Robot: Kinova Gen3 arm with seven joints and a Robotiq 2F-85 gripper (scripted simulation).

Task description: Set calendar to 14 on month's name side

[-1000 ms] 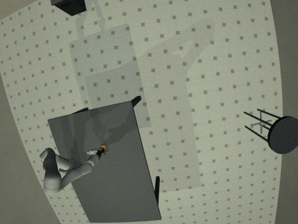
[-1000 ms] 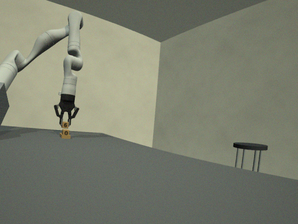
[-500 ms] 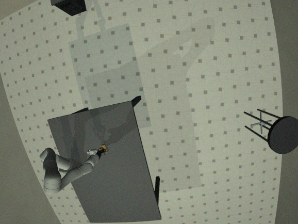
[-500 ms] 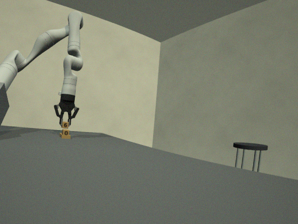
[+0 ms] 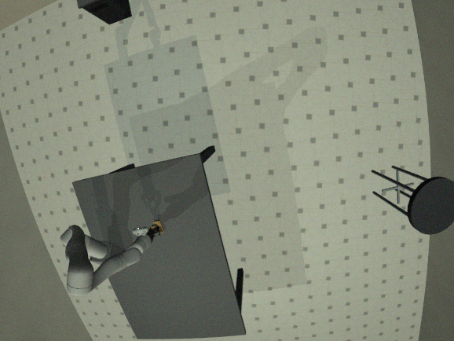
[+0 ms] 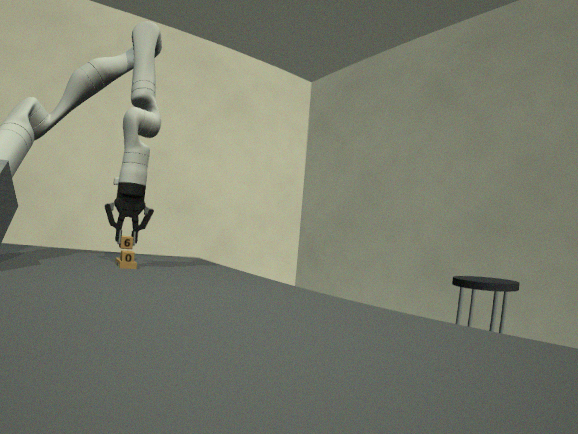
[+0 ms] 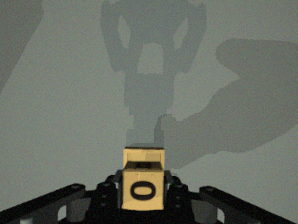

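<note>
Now: the wooden tray 2 cm to the right of my hand and 6 cm below it. Also, from my hand: number cube (1 cm below).
</note>
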